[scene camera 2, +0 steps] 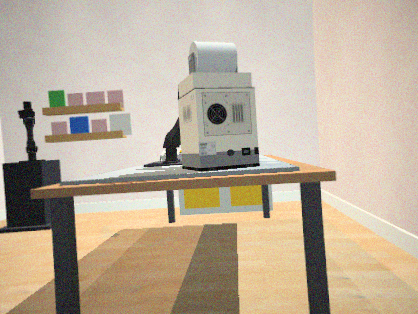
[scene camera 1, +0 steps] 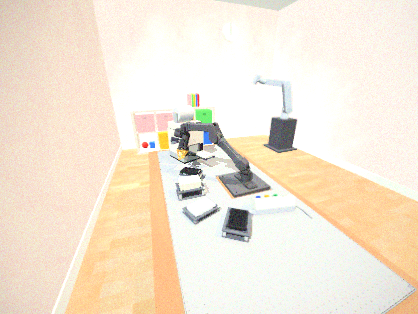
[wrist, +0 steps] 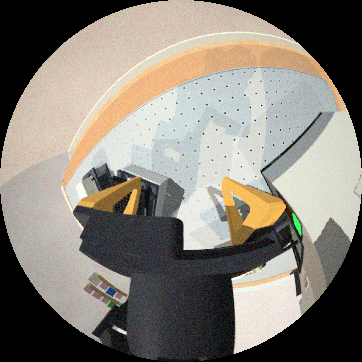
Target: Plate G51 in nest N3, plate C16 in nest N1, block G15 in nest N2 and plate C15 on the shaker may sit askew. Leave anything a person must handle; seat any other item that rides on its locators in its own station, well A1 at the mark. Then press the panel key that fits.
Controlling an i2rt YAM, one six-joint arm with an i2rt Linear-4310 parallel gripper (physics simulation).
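My gripper (scene camera 1: 183, 156) (wrist: 181, 180) is open and empty, above the table beside the white machine. In scene camera 1, a black item (scene camera 1: 191, 171) sits nearest the gripper. A white-topped item (scene camera 1: 190, 182) stands on a dark nest in front of it. A flat white plate (scene camera 1: 201, 206) lies on a grey base turned at an angle. A black block (scene camera 1: 237, 219) sits on another grey base. A light plate (scene camera 1: 205, 155) lies beside the machine. The key panel (scene camera 1: 274, 205) has blue, orange and green keys. In the wrist view, a grey station (wrist: 165, 192) is partly hidden behind the left finger. Labels are unreadable.
The white machine (scene camera 2: 220, 120) (wrist: 332, 165) stands close to the gripper and shows a green display (wrist: 297, 224) in the wrist view. The arm's base plate (scene camera 1: 243, 184) is right of the stations. A cable runs from the key panel. A second arm's pedestal (scene camera 1: 283, 133) stands beyond the table.
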